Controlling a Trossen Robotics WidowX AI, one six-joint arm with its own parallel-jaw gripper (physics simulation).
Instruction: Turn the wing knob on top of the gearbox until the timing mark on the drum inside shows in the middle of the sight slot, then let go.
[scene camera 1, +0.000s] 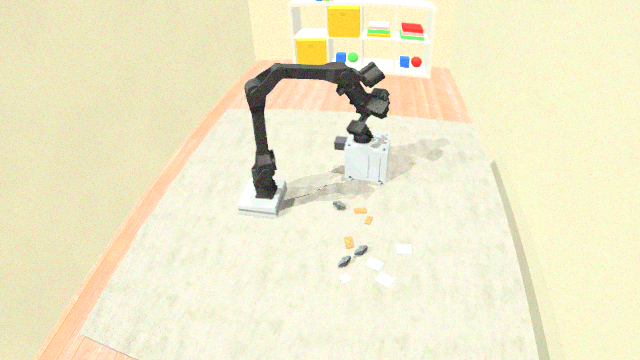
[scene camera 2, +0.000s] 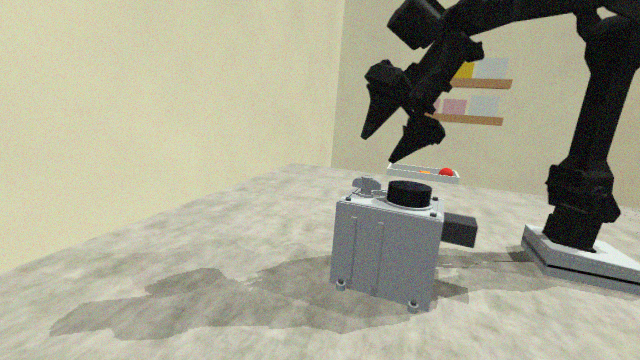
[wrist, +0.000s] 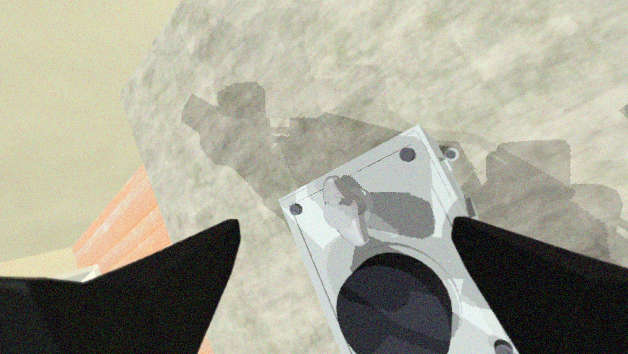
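Where they show: gripper, fingertip midpoint: (scene camera 1: 379, 127) (scene camera 2: 377, 151) (wrist: 345, 228); arm's base, origin of the base link: (scene camera 1: 266, 192) (scene camera 2: 567, 241).
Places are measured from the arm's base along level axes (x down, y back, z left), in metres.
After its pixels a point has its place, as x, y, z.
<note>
The pale grey gearbox (scene camera 1: 356, 162) @(-0.030, -0.278, 0.169) (scene camera 2: 385, 255) @(-0.021, -0.306, 0.288) (wrist: 390, 175) @(-0.088, -0.365, 0.196) stands upright on the mat. Its grey wing knob (scene camera 2: 366, 185) @(-0.108, -0.355, 0.236) (wrist: 354, 227) @(-0.118, -0.345, 0.222) is on the top near one end, beside a black round cap (scene camera 2: 410, 194) @(-0.111, -0.286, 0.261) (wrist: 395, 305) @(-0.116, -0.297, 0.220). In the wrist view the wing runs from upper left to lower right. My gripper (scene camera 2: 378, 149) @(-0.160, -0.349, 0.207) (wrist: 345, 228) @(-0.160, -0.349, 0.207) is open and empty. Its fingertips are wide apart, above the gearbox top and clear of the knob, which appears between them in the wrist view. The sight slot and the drum's timing mark cannot be made out in these views.
A dark block (scene camera 1: 340, 143) @(-0.075, -0.214, 0.210) (scene camera 2: 459, 230) @(-0.068, -0.214, 0.253) sticks out from the gearbox side facing the arm's base (scene camera 1: 260, 206) @(0.003, -0.002, -0.066). Small orange pieces (scene camera 1: 348, 242) @(0.041, -0.300, -0.127), dark grey pieces (scene camera 1: 361, 250) @(0.022, -0.344, -0.165) and white squares (scene camera 1: 384, 279) @(0.046, -0.423, -0.239) lie on the mat. A white tray (scene camera 2: 422, 175) is behind the gearbox.
</note>
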